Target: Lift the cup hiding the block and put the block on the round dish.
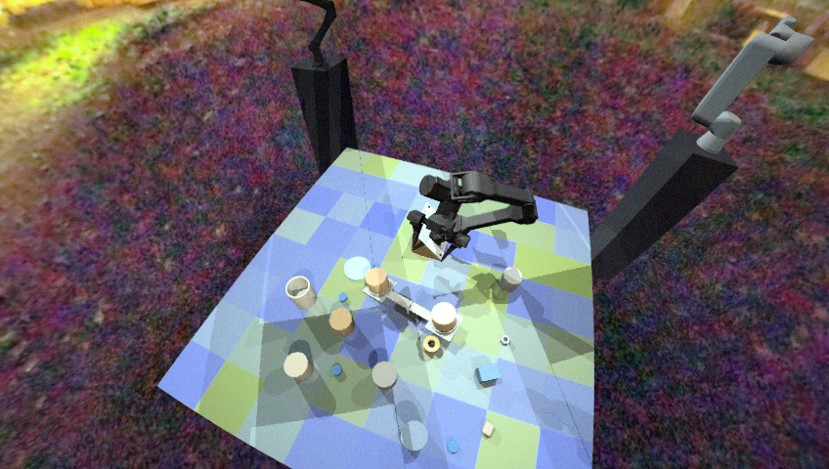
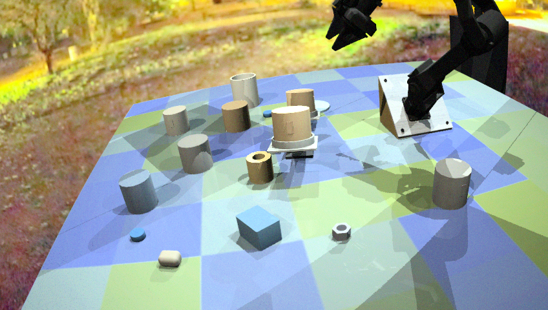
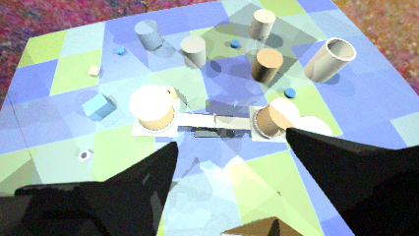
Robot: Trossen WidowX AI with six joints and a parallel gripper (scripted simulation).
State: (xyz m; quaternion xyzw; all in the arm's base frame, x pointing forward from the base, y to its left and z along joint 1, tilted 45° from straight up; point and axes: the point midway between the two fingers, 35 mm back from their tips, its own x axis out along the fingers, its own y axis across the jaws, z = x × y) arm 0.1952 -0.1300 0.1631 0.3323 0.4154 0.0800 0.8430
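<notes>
Right now the teal block is 190 mm below my gripper tip, 140 mm to the right of it and 50 mm ahead of it. Also, from my gripper tip: balance (210 mm below, 90 mm ahead, 10 mm to the right); balance beam (200 mm below, 90 mm ahead, 10 mm to the right); tan tube (210 mm below, 190 mm ahead, 90 mm to the left).
</notes>
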